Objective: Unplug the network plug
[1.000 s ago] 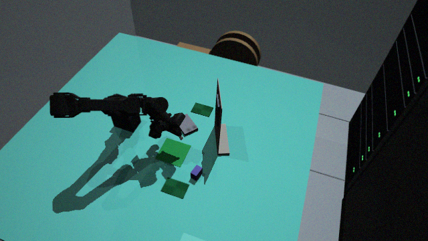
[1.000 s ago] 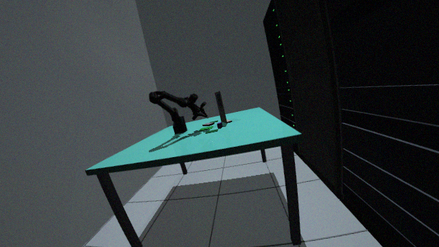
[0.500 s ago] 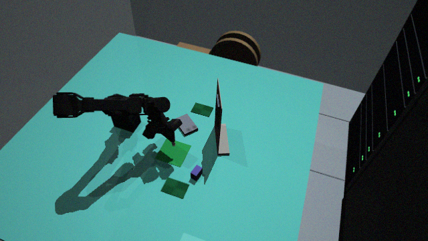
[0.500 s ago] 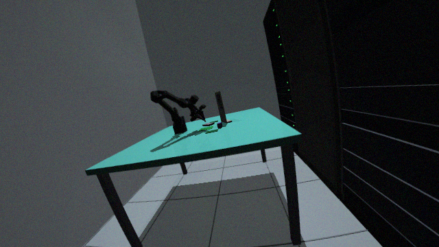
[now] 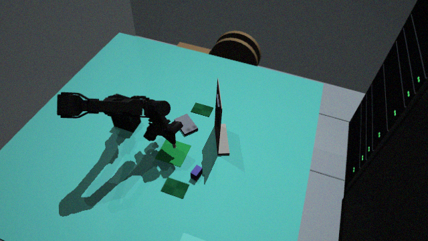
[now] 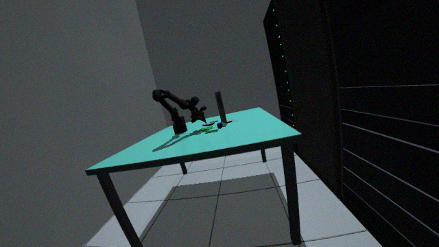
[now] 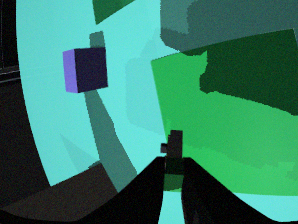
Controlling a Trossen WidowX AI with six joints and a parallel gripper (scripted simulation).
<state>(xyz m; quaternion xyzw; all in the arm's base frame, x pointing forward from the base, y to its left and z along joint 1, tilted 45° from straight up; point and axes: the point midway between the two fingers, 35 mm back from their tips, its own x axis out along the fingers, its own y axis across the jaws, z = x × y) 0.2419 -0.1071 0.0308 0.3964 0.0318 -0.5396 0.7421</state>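
My gripper tip is now 10 mm past the green marked square and 60 mm above it. Round my gripper tip: purple cube: 120 mm ahead, 90 mm to the right, 50 mm below; then grey pad: 160 mm to the left, 60 mm below; then network plug: right at my gripper tip.
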